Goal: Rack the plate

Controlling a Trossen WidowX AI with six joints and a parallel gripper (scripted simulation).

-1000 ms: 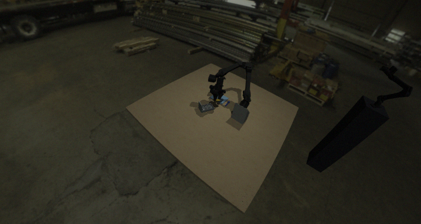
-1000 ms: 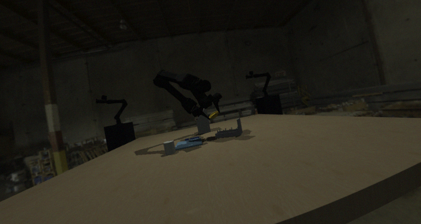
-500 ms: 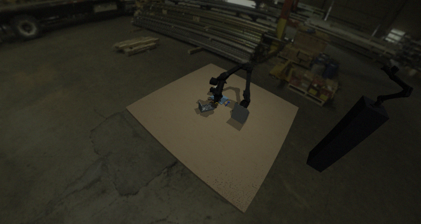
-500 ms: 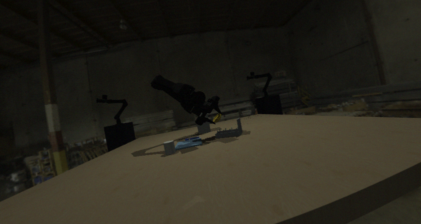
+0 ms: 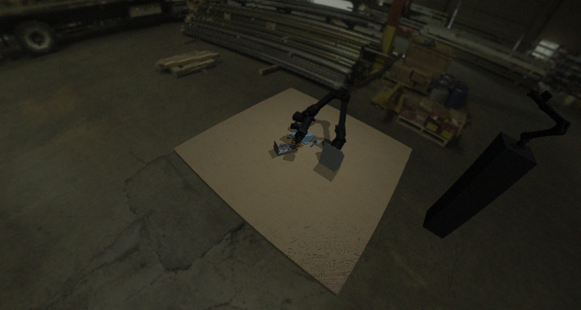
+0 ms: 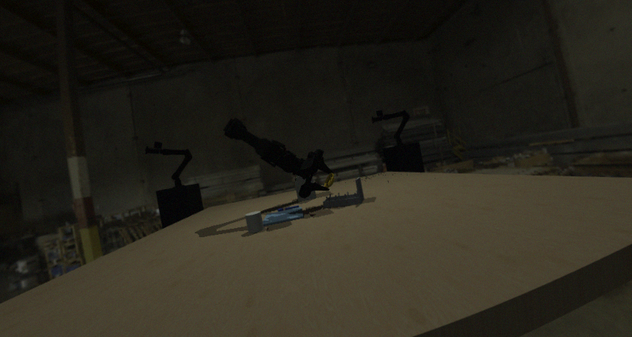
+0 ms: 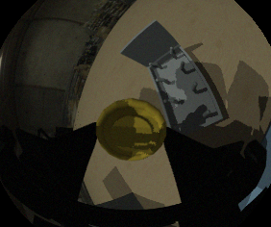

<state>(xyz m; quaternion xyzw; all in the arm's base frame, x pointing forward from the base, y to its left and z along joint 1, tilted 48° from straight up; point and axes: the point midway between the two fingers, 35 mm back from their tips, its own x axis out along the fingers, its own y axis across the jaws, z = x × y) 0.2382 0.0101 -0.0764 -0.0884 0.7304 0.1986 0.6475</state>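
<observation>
My gripper tip is now 60 mm short of the grey dish rack, 20 mm to the right of it and 50 mm above it. Round my gripper tip: blue utensil: 40 mm behind, 190 mm to the right, 70 mm below; light blue mat: 60 mm ahead, 190 mm to the right, 70 mm below; yellow plate: 10 mm to the right.
</observation>
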